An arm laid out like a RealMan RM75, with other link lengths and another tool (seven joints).
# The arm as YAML. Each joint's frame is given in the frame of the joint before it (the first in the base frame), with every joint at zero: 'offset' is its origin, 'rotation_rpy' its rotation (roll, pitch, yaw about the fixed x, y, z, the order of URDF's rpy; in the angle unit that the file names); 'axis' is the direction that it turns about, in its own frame. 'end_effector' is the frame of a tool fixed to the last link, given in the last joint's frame.
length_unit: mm
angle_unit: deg
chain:
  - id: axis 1
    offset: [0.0, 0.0, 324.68]
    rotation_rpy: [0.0, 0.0, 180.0]
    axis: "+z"
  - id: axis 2
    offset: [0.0, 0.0, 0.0]
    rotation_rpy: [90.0, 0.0, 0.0]
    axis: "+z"
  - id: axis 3
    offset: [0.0, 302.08, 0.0]
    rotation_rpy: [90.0, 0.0, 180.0]
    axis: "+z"
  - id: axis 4
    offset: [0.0, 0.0, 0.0]
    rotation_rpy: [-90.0, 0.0, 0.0]
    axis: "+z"
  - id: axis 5
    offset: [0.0, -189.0, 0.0]
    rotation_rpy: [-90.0, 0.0, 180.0]
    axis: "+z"
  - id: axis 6
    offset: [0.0, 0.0, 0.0]
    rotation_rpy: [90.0, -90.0, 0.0]
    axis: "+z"
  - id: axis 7
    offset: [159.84, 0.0, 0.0]
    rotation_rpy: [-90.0, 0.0, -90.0]
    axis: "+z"
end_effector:
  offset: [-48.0, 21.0, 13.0]
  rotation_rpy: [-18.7, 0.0, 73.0]
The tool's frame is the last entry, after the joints.
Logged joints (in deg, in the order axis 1, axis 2, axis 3, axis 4, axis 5, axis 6, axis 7), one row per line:
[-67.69 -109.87 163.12 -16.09 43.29 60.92 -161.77]
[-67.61 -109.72 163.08 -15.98 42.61 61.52 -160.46]
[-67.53 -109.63 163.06 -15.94 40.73 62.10 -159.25]
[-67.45 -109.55 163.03 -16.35 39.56 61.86 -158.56]
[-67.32 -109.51 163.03 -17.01 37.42 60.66 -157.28]
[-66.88 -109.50 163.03 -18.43 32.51 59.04 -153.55]
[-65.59 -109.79 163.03 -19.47 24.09 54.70 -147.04]
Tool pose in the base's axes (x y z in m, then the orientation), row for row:
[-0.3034 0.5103 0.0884 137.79 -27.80 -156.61]
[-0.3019 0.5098 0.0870 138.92 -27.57 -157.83]
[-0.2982 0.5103 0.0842 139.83 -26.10 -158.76]
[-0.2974 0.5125 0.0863 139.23 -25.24 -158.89]
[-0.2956 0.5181 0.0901 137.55 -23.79 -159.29]
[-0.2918 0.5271 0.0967 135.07 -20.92 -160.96]
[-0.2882 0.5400 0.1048 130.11 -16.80 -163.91]
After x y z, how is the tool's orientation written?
As angles about the fixed x, y, z axes (roll, pitch, yaw), in degrees.
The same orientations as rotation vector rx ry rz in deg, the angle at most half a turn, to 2 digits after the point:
[15.11 -138.21 -45.37]
[14.23 -139.26 -44.68]
[14.27 -141.05 -44.73]
[14.37 -141.46 -45.95]
[14.11 -141.87 -48.91]
[12.92 -143.26 -54.11]
[10.39 -144.44 -63.55]

